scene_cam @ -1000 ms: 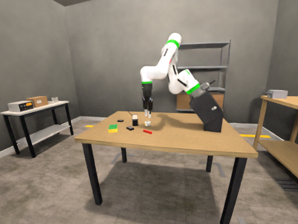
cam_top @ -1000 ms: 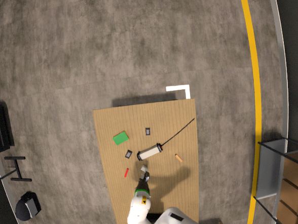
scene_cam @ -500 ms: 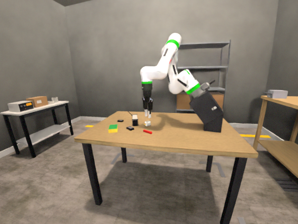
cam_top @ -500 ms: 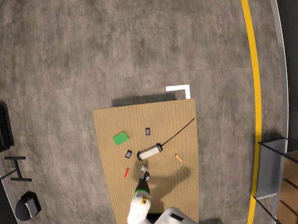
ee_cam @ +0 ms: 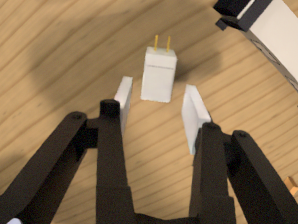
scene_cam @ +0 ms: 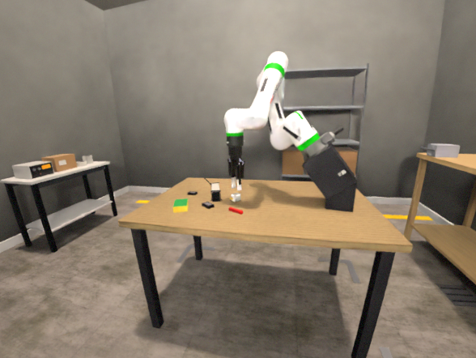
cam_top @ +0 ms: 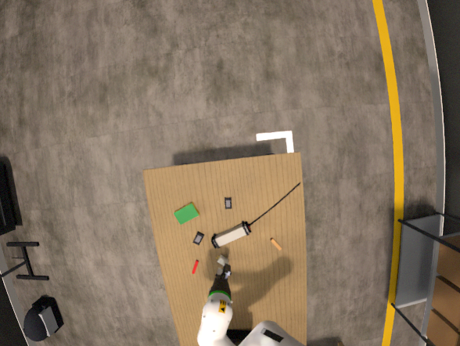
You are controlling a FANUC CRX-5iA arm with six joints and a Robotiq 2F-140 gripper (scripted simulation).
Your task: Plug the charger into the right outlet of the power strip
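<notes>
The charger lies 80 mm below my hand, 10 mm to the left of it and 10 mm ahead of it.
</notes>
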